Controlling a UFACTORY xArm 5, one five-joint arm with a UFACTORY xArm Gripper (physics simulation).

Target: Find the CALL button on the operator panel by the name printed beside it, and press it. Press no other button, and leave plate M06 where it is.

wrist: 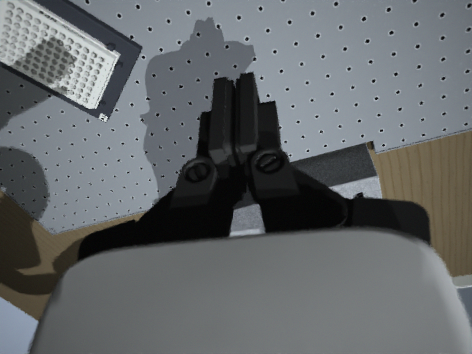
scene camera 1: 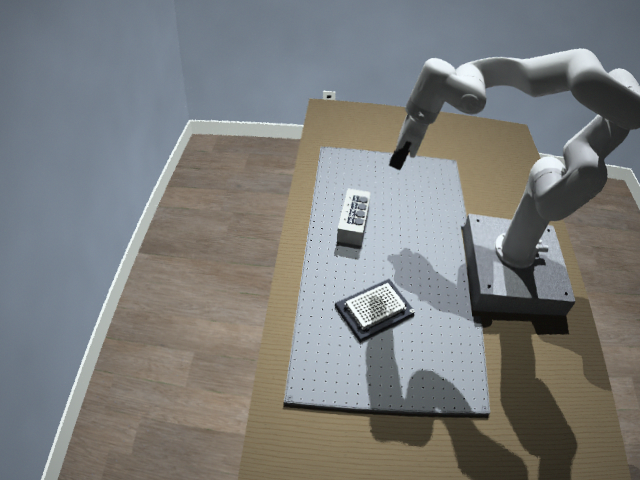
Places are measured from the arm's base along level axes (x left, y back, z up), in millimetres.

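Where they show: gripper, fingertip midpoint: (wrist: 241, 101) (scene camera 1: 394, 166); arm's base at its link origin: (scene camera 1: 514, 251).
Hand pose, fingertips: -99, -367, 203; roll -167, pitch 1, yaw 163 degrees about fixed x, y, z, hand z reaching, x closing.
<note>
Each offset is from my fingertips to the top centre of the thing, as dx, dy, dz. Level surfaces: height alone.
The operator panel {-61, -77, -206} (scene camera 1: 353, 217) is a white box on the perforated board, left of centre in the scene view. It has a column of several dark round buttons with printing beside them, too small to read, so I cannot tell which is CALL. It does not show in the wrist view. Plate M06 {+242, -44, -236} (scene camera 1: 376, 304) (wrist: 60, 52) is a white well plate in a dark holder nearer the front of the board, partly in shadow. My gripper (scene camera 1: 397, 166) (wrist: 241, 101) is shut and empty, high above the board, up and to the right of the panel in the scene view.
The grey perforated board {dz -262} (scene camera 1: 434, 206) (wrist: 350, 65) lies on the wooden table {dz -275} (scene camera 1: 279, 320) (wrist: 420, 175). The arm stands on a grey base block (scene camera 1: 547, 284) (wrist: 332, 167) at the board's right edge. Arm shadows fall across the board and the plate.
</note>
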